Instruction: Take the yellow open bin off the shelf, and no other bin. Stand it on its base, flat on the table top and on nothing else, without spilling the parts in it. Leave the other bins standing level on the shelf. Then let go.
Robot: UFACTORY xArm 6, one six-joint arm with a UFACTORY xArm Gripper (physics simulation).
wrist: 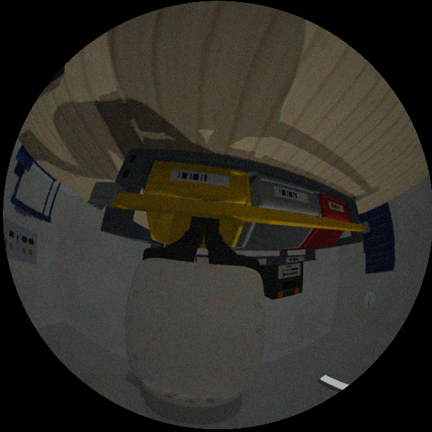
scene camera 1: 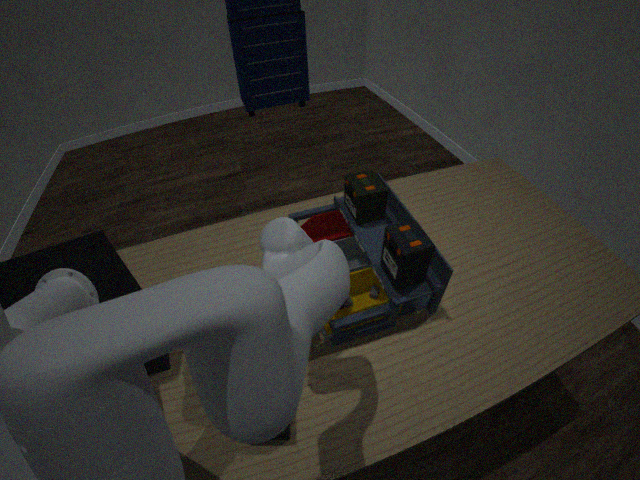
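Pixels of known places: arm's base, origin of the base link: (scene camera 1: 67, 299).
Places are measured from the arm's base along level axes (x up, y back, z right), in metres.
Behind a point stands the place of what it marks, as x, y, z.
The yellow bin (scene camera 1: 363, 281) {-0.201, -0.616, 0.012} (wrist: 172, 187) stands in the blue-grey shelf (scene camera 1: 361, 317) {-0.153, -0.555, 0.129} (wrist: 134, 169), with grey parts in it in the scene view. The grey bin (scene camera 1: 355, 253) {-0.223, -0.643, -0.099} (wrist: 262, 189) and the red bin (scene camera 1: 329, 224) {-0.201, -0.610, -0.213} (wrist: 326, 204) stand in a row beside it. A yellow bar (wrist: 280, 216) crosses in front of the bins. My gripper (wrist: 206, 210) is shut and empty, its fingertips at the bar's edge in front of the yellow bin in the wrist view; whether they touch the bar is unclear. The arm hides the gripper in the scene view.
Two dark boxes with orange latches (scene camera 1: 364, 198) {-0.051, -0.668, -0.116} (scene camera 1: 408, 258) {-0.030, -0.658, 0.108} stand on the shelf's upper level behind the bins. Part of another dark object (scene camera 1: 283, 434) {-0.185, -0.334, 0.295} shows on the wooden table (scene camera 1: 516, 248) {-0.238, -1.117, 0.054}, beside the arm. A blue cabinet (scene camera 1: 271, 56) (wrist: 380, 240) stands beyond the table.
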